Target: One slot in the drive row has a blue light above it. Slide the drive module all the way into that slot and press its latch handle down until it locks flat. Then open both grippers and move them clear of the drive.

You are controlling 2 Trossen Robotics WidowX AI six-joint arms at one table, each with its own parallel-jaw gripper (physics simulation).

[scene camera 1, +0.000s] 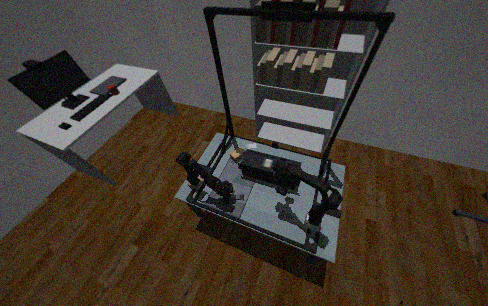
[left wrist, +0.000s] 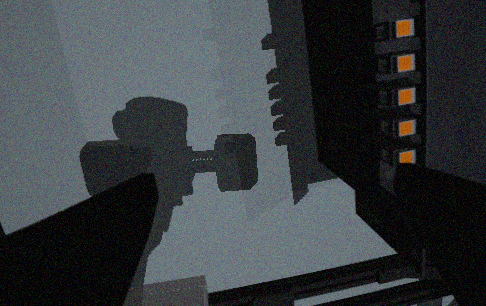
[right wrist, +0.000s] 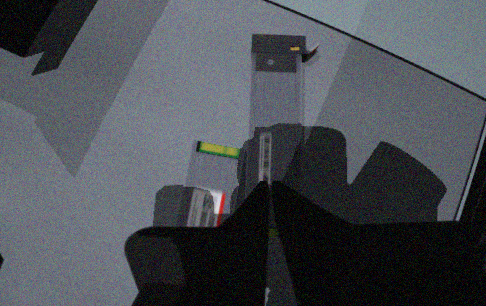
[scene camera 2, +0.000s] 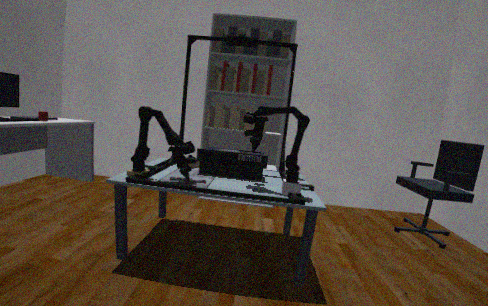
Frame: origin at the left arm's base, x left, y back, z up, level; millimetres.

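Seen in the pictures: left gripper, between the fingertips: (scene camera 1: 284, 184) (left wrist: 275, 180) (scene camera 2: 253, 150); right gripper, between the fingertips: (scene camera 1: 230, 196) (right wrist: 269, 187) (scene camera 2: 188, 179); left arm's base, origin of its link: (scene camera 1: 314, 220) (scene camera 2: 292, 181); right arm's base, origin of its link: (scene camera 1: 195, 181) (scene camera 2: 138, 170).
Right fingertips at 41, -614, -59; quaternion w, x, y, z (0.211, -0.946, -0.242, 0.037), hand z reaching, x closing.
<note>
Pixels of each thing's top centre, then the offset from my right fingertips to it, as dx, dy, dz.
- long grey drive module, centre of its top: (right wrist: 284, 130) (scene camera 2: 194, 180) -7, +37, -2
- black drive chassis, centre of its top: (scene camera 2: 233, 150) (scene camera 1: 270, 163) -303, +218, +162
- shorter module, centre of its top: (right wrist: 208, 254) -14, -52, -2
- cardboard box, centre of its top: (scene camera 1: 237, 152) -381, -114, +48
- paper, centre of its top: (scene camera 1: 251, 146) -532, -48, -12
The long grey drive module (right wrist: 276, 97) lies flat on the table mat, its dark latch end (right wrist: 278, 51) pointing away from me. It shows as a thin strip in scene camera 2 (scene camera 2: 182, 180). My right gripper (right wrist: 269, 187) (scene camera 2: 185, 173) (scene camera 1: 233, 197) is shut, with nothing between the fingers, just above the module's near end. The black drive chassis (scene camera 1: 255, 165) (scene camera 2: 227, 165) (left wrist: 339, 91) stands mid-table. My left gripper (scene camera 2: 255, 146) (scene camera 1: 283, 190) is open and empty, hanging above the chassis front. I cannot make out the blue light.
A shorter module (right wrist: 211, 176) with a green-yellow connector and red label lies beside the long one. A cardboard box (scene camera 1: 237, 153) and a paper (scene camera 1: 251, 146) lie behind the chassis. A black frame (scene camera 1: 218, 76) spans the table; a bookshelf (scene camera 1: 300, 76) stands behind.
</note>
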